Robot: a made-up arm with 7 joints. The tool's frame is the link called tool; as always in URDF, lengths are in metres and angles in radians. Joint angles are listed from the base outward.
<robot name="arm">
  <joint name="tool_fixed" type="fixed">
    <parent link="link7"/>
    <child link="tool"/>
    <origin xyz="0 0 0" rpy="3.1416 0 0"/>
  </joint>
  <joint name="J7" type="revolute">
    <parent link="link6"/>
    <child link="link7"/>
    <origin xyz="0 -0.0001 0.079" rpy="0 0 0"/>
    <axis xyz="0 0 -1"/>
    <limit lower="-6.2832" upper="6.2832"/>
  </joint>
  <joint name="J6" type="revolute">
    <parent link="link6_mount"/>
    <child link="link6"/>
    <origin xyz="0 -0.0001 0.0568" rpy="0 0 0"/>
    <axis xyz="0 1 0"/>
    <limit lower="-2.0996" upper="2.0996"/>
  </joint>
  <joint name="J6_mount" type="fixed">
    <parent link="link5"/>
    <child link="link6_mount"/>
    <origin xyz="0 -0.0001 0.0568" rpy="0 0 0"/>
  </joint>
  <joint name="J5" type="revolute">
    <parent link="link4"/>
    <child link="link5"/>
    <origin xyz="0 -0.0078 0.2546" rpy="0 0 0"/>
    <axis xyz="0 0 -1"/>
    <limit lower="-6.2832" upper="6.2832"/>
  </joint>
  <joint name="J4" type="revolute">
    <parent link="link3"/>
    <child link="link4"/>
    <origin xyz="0 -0.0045 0.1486" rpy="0 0 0"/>
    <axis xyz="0 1 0"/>
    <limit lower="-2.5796" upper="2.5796"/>
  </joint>
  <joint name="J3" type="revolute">
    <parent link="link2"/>
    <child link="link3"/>
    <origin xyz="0 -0.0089 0.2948" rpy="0 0 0"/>
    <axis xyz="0 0 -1"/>
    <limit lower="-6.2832" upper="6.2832"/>
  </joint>
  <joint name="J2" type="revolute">
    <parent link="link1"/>
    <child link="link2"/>
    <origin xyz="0 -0.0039 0.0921" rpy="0 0 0"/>
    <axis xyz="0 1 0"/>
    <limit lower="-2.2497" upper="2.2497"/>
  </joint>
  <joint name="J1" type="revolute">
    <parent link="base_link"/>
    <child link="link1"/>
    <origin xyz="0 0 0.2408" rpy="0 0 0"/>
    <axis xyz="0 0 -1"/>
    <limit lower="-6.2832" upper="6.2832"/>
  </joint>
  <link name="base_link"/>
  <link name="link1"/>
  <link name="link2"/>
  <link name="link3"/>
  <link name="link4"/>
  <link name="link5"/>
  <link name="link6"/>
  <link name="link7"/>
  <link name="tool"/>
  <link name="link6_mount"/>
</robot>
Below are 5 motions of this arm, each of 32 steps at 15 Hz.
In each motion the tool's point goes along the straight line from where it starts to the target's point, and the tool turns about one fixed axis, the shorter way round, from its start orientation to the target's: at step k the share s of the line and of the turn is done. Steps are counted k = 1, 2, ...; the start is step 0. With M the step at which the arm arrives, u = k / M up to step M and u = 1 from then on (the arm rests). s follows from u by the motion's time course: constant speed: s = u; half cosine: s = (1 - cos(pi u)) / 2; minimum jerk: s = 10 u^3 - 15 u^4 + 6 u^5.
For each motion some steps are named. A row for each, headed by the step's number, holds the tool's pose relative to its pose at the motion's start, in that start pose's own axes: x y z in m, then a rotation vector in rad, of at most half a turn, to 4 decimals.
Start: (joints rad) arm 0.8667 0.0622 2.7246 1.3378 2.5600 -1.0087 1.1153
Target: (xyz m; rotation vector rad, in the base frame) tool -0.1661 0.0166 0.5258 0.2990 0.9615 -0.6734
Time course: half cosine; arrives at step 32
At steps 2, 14, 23, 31, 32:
2: -0.0026 0.0027 -0.0001 0.0017 0.0074 0.0199
14: -0.1074 0.1143 -0.0024 0.0728 0.3108 0.8327
23: -0.2180 0.2322 -0.0050 0.1478 0.6310 1.6909
31: -0.2662 0.2834 -0.0061 0.1804 0.7703 2.0642
32: -0.2668 0.2841 -0.0061 0.1809 0.7721 2.0692

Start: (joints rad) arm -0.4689 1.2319 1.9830 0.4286 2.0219 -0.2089 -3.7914
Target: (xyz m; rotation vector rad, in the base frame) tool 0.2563 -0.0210 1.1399 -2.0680 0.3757 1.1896
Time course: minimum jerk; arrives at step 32
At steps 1, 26, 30, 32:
1: -0.0002 0.0001 0.0001 0.0002 0.0001 -0.0001
26: -0.5609 0.2354 0.3132 0.6299 0.1762 -0.2020
30: -0.5883 0.2469 0.3286 0.6607 0.1848 -0.2119
32: -0.5896 0.2475 0.3293 0.6622 0.1852 -0.2124

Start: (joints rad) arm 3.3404 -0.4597 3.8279 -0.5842 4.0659 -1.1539 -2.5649
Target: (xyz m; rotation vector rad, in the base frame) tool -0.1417 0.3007 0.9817 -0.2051 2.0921 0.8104
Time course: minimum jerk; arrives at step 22
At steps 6, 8, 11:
6: 0.0227 0.0433 0.0330 0.0380 -0.0742 0.0456
8: 0.0451 0.0862 0.0657 0.0758 -0.1477 0.0908
11: 0.0879 0.1678 0.1280 0.1476 -0.2877 0.1769

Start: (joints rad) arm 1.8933 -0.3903 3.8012 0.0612 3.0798 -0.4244 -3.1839
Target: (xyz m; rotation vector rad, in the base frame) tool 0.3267 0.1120 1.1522 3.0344 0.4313 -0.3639
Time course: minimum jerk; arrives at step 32
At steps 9, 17, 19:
9: 0.0017 0.0405 0.0048 0.0496 0.0728 0.0407
17: 0.0070 0.1625 0.0193 0.1991 0.2923 0.1634
19: 0.0084 0.1954 0.0233 0.2395 0.3516 0.1966

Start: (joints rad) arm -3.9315 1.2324 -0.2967 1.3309 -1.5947 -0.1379 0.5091
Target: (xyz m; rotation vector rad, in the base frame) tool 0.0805 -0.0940 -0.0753 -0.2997 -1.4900 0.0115
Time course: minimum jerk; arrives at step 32
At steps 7, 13, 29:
7: 0.0232 0.0417 0.0135 0.0288 -0.1218 -0.0139
13: 0.1039 0.1868 0.0604 0.1291 -0.5452 -0.0620
29: 0.3141 0.5649 0.1826 0.3903 -1.6490 -0.1876

